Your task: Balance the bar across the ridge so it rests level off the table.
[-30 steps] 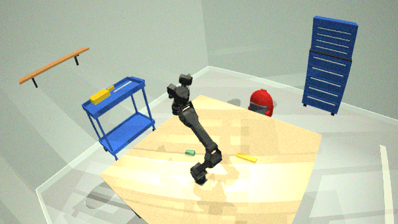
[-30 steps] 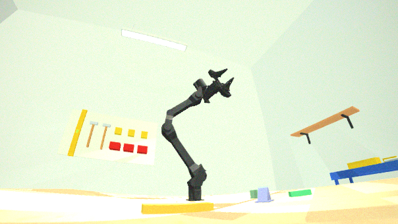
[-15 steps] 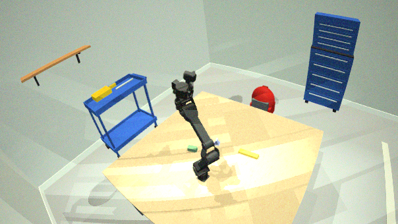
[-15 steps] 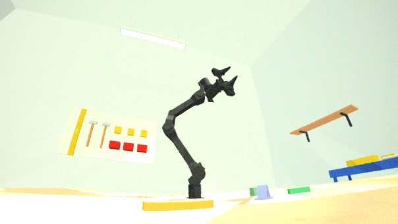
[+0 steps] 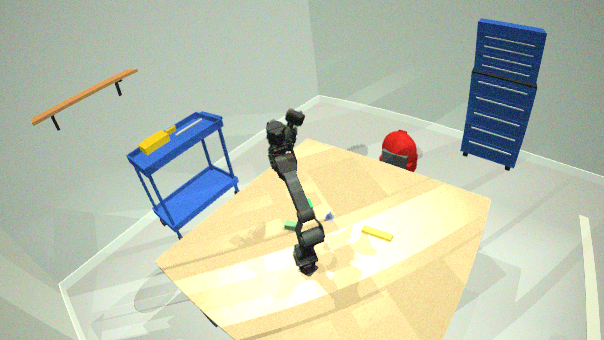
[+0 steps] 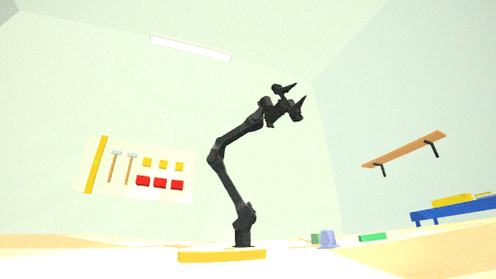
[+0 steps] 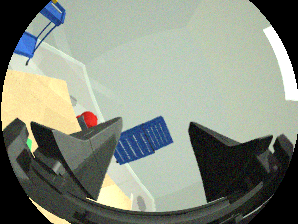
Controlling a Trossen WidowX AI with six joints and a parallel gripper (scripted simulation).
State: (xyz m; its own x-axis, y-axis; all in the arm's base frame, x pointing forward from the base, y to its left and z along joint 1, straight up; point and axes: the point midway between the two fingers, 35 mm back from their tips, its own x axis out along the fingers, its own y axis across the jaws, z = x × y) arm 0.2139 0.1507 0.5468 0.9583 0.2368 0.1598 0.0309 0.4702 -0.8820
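The yellow bar lies 8 cm ahead of my gripper tip, 32 cm to the right of it and 54 cm below it.
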